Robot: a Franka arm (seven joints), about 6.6 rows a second.
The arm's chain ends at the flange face. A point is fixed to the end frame.
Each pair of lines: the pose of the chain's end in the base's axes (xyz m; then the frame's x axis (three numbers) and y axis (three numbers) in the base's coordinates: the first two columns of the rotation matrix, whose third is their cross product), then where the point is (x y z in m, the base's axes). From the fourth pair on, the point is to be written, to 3 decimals.
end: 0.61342 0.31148 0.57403 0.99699 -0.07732 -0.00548 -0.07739 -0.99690 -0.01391
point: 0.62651 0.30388 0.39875
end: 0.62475 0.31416 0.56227 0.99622 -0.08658 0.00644 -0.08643 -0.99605 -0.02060
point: 0.63995 0.30743 0.38712
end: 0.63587 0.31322 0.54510 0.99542 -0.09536 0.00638 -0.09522 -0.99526 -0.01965
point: 0.65099 0.30619 0.36995
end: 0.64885 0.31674 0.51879 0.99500 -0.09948 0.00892 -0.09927 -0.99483 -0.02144
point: 0.664 0.310 0.344
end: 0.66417 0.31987 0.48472 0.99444 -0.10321 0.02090 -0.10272 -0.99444 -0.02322
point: 0.682 0.313 0.310
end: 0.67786 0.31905 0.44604 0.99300 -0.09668 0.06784 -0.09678 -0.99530 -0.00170
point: 0.703 0.308 0.272
